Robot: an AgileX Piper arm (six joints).
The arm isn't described. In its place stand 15 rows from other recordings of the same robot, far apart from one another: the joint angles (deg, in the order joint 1, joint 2, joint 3, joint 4, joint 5, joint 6), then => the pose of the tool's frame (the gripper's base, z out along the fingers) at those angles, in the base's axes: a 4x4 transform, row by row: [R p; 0 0 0 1], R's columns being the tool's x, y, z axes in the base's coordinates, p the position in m.
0.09, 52.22, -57.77, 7.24, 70.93, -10.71 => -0.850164, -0.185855, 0.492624, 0.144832; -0.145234, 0.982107, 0.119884, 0.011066; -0.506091, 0.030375, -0.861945, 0.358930; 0, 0, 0, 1
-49.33, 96.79, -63.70, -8.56, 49.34, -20.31 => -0.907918, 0.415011, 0.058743, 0.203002; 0.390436, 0.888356, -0.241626, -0.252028; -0.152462, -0.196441, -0.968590, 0.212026; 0, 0, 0, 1
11.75, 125.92, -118.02, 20.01, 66.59, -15.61 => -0.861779, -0.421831, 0.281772, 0.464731; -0.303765, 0.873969, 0.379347, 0.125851; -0.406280, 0.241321, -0.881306, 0.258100; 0, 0, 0, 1
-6.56, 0.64, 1.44, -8.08, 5.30, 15.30 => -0.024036, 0.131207, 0.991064, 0.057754; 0.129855, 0.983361, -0.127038, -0.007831; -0.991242, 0.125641, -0.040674, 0.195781; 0, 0, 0, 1
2.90, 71.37, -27.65, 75.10, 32.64, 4.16 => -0.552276, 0.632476, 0.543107, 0.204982; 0.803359, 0.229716, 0.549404, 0.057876; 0.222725, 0.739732, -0.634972, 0.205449; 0, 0, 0, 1
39.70, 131.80, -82.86, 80.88, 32.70, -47.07 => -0.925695, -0.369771, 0.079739, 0.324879; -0.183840, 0.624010, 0.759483, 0.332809; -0.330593, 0.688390, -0.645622, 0.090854; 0, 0, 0, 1
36.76, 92.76, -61.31, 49.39, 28.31, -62.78 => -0.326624, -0.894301, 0.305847, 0.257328; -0.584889, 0.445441, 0.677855, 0.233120; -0.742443, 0.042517, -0.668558, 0.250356; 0, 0, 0, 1
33.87, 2.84, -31.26, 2.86, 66.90, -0.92 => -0.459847, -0.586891, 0.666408, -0.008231; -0.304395, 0.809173, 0.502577, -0.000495; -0.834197, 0.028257, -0.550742, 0.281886; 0, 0, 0, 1
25.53, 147.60, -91.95, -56.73, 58.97, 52.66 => -0.956215, -0.098320, 0.275657, 0.417710; -0.263063, 0.701527, -0.662312, 0.127255; -0.128262, -0.705828, -0.696675, -0.001658; 0, 0, 0, 1
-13.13, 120.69, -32.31, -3.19, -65.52, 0.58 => -0.301583, 0.176040, 0.937047, 0.307382; 0.057049, 0.984378, -0.166571, -0.066967; -0.951732, 0.003223, -0.306914, 0.071663; 0, 0, 0, 1
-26.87, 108.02, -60.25, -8.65, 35.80, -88.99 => -0.371948, -0.917484, 0.140988, 0.301023; -0.922065, 0.347673, -0.170059, -0.161494; 0.107009, -0.193253, -0.975296, 0.136704; 0, 0, 0, 1
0.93, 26.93, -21.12, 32.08, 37.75, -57.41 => -0.333239, -0.532804, 0.777863, 0.087531; -0.493181, 0.801654, 0.337820, 0.031013; -0.803570, -0.271053, -0.529911, 0.255529; 0, 0, 0, 1
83.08, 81.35, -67.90, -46.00, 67.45, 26.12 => -0.166383, -0.700642, 0.693842, 0.092894; -0.888362, 0.411884, 0.202892, 0.263626; -0.427937, -0.582625, -0.690954, 0.330004; 0, 0, 0, 1
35.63, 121.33, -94.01, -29.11, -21.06, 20.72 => 0.031429, -0.716630, 0.696745, 0.404886; -0.119597, 0.689385, 0.714454, 0.309763; -0.992325, -0.105783, -0.064040, 0.263409; 0, 0, 0, 1
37.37, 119.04, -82.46, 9.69, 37.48, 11.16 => -0.905383, -0.359808, 0.225433, 0.335202; -0.286509, 0.909553, 0.301041, 0.267731; -0.313360, 0.207969, -0.926582, 0.154234; 0, 0, 0, 1
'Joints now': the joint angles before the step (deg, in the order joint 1, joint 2, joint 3, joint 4, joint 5, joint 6). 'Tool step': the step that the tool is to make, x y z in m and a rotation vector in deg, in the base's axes. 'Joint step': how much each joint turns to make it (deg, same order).
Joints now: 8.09, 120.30, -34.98, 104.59, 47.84, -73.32
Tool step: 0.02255, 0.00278, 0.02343, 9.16, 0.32, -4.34
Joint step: -1.43, -1.59, -3.91, -0.43, 6.89, 8.38
